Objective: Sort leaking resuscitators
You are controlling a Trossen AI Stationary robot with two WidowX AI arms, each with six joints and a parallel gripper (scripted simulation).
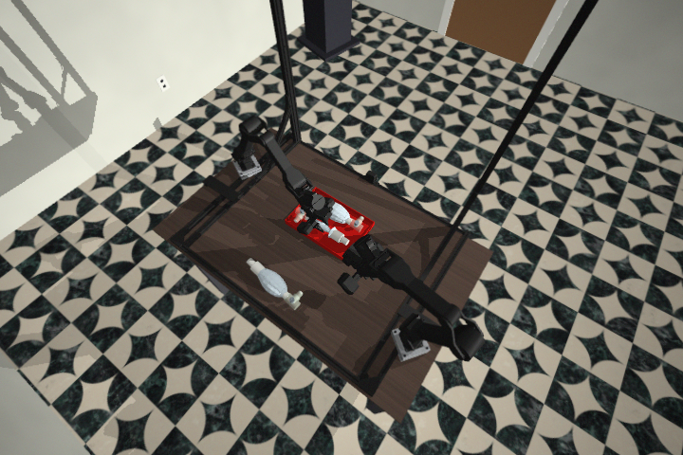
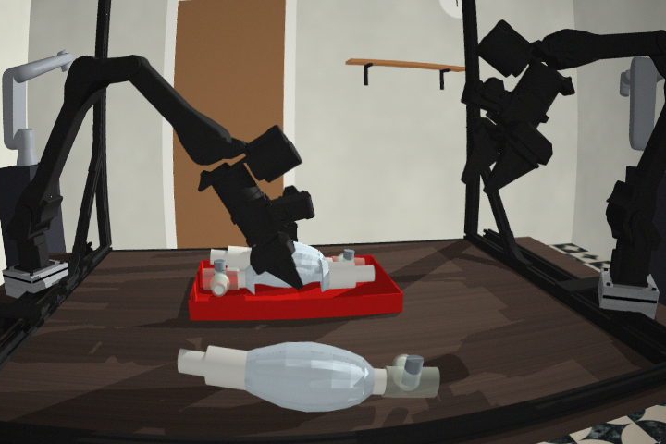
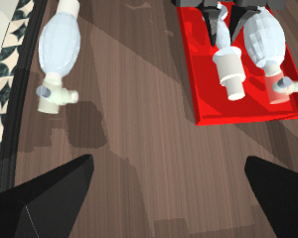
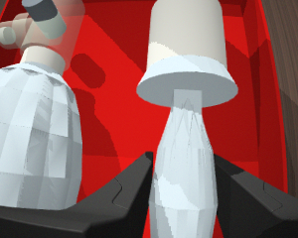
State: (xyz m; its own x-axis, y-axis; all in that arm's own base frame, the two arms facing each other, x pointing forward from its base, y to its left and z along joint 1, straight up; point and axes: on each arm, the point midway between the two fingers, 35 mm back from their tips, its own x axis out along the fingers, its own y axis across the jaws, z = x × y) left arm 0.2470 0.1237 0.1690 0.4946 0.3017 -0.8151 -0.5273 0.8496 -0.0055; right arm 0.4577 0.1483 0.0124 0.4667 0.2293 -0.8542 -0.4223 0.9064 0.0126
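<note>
Right now my right hand is 40 mm past the red tray and 50 mm above it.
</note>
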